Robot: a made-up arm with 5 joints.
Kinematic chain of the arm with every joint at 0, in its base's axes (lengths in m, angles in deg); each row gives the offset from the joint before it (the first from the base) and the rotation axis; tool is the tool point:
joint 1: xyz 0 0 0.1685 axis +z
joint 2: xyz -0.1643 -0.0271 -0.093 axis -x
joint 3: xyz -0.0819 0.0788 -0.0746 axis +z
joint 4: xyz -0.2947 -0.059 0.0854 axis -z
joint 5: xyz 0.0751 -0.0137 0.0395 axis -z
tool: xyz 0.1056 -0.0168 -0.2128
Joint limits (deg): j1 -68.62..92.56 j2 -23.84..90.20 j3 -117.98..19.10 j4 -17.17..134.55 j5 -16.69..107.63
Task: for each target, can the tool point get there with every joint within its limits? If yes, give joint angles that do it. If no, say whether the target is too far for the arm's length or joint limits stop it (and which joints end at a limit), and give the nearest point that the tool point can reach.
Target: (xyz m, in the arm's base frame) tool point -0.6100 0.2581 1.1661
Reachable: no: too far | nearest point -0.5151 0.2180 0.3315 | short by 0.841 m
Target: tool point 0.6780 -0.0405 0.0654
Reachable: no: joint limits stop it (at a limit: joint 1, joint 3, joint 4) | nearest point 0.4209 0.2390 0.0676 | short by 0.380 m
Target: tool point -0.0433 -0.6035 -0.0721
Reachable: yes | joints 76.25 16.29 -13.36 33.36 93.05
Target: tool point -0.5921 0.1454 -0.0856
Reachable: yes | joints -20.03 2.28 -20.95 58.13 38.88
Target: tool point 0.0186 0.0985 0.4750
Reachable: no: joint limits stop it (at a limit: joint 1, joint 2, joint 3) | nearest point -0.3074 0.2669 0.2618 | short by 0.424 m
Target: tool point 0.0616 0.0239 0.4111
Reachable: no: joint limits stop it (at a limit: joint 1, joint 2, joint 3) | nearest point 0.2041 -0.3325 0.2311 | short by 0.424 m
